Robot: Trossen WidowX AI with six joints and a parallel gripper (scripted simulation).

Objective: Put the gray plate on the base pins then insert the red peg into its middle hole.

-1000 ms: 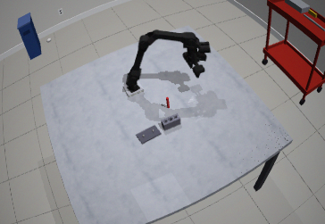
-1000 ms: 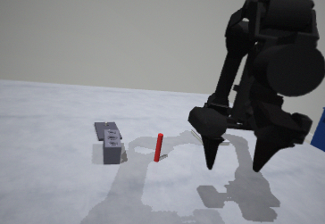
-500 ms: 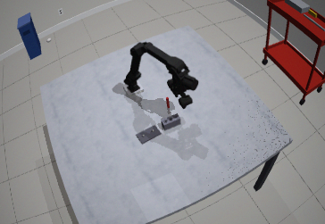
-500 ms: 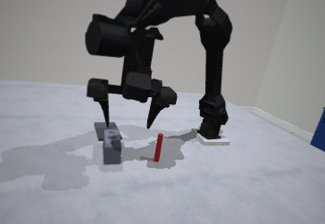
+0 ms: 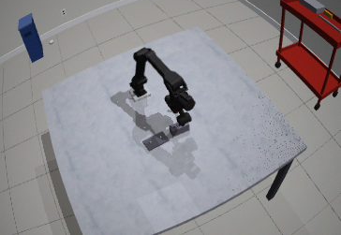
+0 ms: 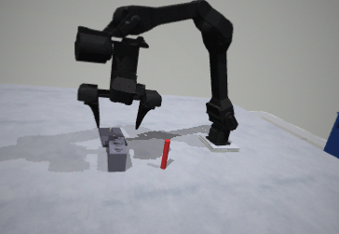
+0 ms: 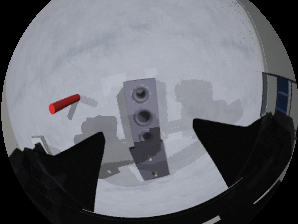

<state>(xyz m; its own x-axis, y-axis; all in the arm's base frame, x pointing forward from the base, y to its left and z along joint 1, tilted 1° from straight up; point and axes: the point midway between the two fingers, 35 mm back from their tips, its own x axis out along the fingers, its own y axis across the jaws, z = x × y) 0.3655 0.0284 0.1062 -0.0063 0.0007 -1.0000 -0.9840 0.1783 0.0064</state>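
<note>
Right now my gripper tip is 60 mm above the gray plate. Also, from my gripper tip: red peg (110 mm behind, 60 mm to the left, 50 mm below).
</note>
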